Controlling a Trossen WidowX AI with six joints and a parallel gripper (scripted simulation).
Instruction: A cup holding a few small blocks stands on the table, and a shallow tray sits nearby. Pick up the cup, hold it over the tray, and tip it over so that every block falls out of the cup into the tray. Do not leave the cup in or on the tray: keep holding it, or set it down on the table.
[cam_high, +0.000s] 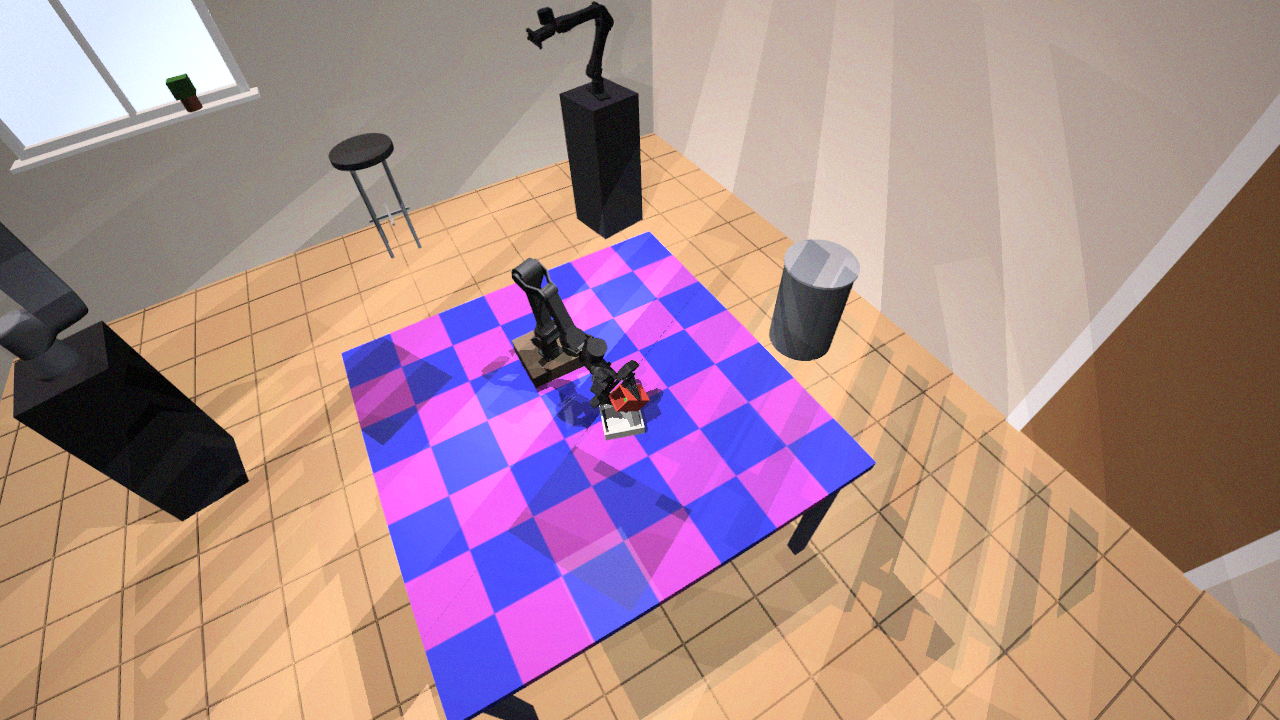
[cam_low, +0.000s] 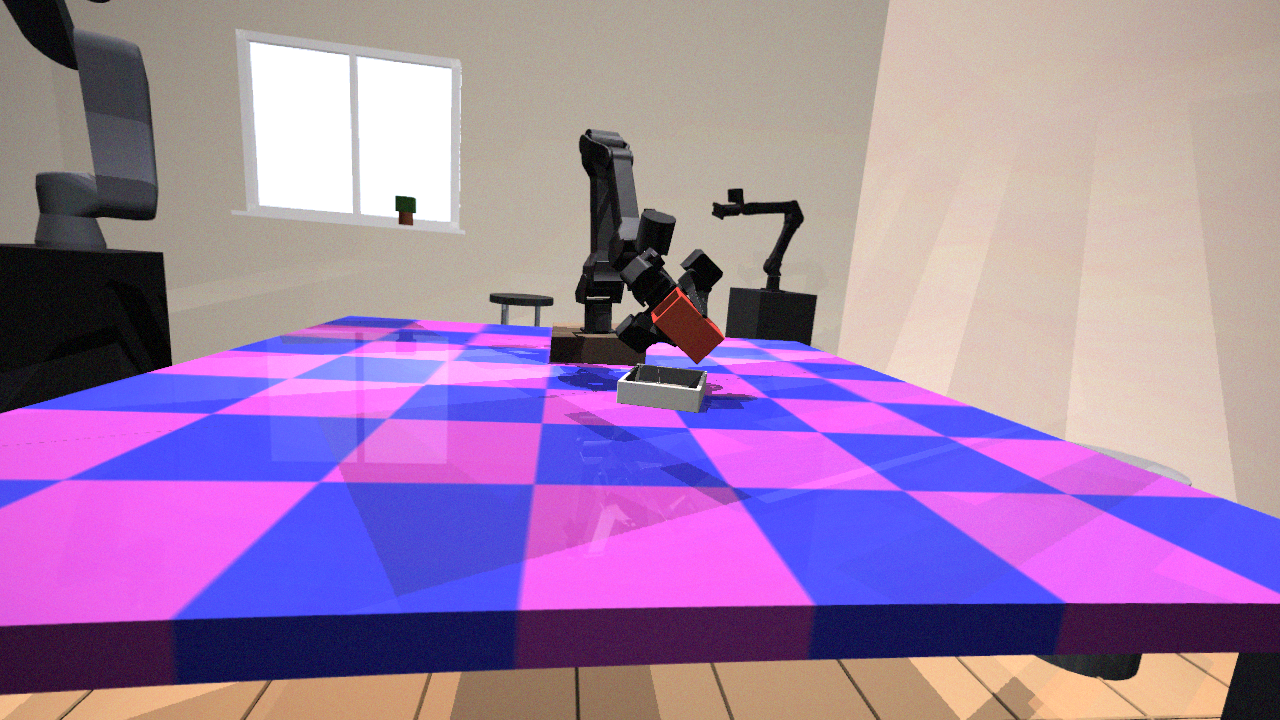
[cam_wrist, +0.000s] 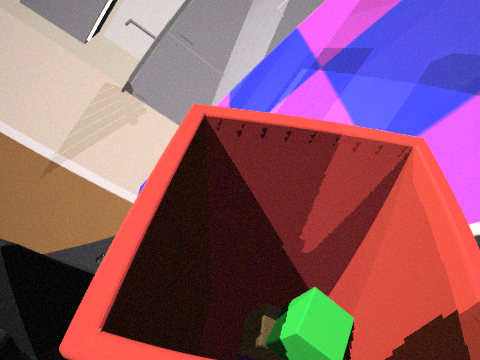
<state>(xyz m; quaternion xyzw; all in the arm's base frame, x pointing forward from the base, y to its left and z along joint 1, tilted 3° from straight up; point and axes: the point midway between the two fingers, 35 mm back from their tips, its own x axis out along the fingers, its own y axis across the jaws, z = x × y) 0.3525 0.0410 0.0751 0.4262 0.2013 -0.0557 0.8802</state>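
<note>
My gripper tip is 30 mm past the green block and 10 mm above it. The rest, counted from my gripper tip: red square cup 30 mm behind, 20 mm to the left, 10 mm below; white shallow tray 60 mm behind, 10 mm to the right, 110 mm below.
</note>
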